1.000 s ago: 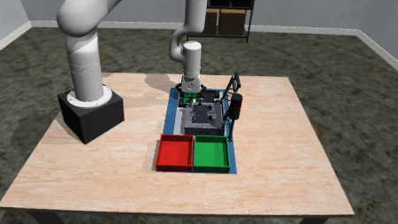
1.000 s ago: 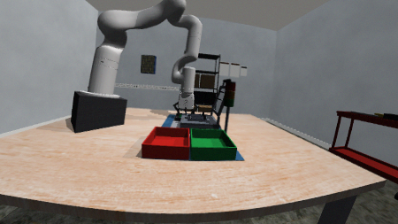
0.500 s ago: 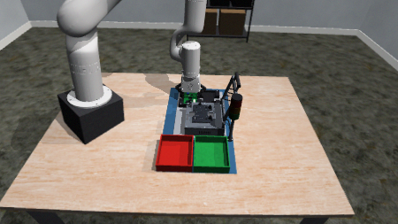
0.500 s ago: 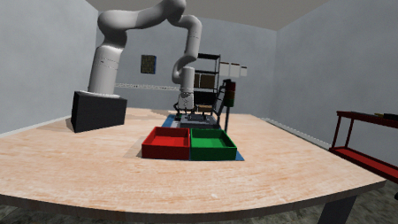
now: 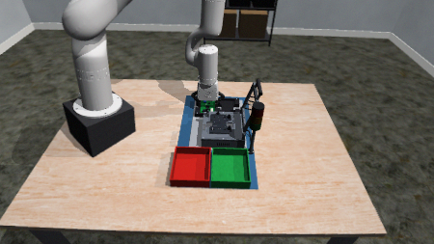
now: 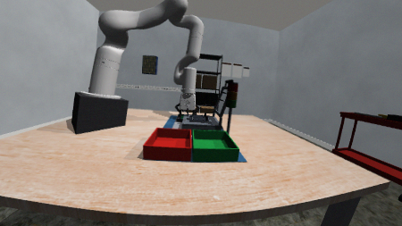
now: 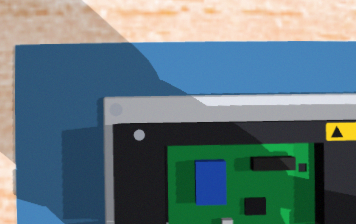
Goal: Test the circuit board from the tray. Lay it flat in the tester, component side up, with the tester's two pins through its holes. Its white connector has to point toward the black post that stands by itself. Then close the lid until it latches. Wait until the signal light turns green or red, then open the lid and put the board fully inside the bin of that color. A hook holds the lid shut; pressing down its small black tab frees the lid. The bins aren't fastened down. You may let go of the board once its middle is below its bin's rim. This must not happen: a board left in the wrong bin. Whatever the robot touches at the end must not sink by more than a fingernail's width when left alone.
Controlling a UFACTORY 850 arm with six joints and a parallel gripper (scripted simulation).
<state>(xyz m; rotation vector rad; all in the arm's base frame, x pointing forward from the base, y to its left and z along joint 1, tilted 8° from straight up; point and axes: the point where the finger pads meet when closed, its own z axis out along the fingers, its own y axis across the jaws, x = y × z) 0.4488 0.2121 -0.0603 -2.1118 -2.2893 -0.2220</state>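
The green circuit board is right at my hand. From my hand the other things lie so: dark nest: 16 cm to the right, 8 cm ahead, 5 cm above; clear lid: 20 cm ahead, 16 cm above, 15 cm to the right; red bin: 37 cm to the right, 1 cm below, 1 cm behind.
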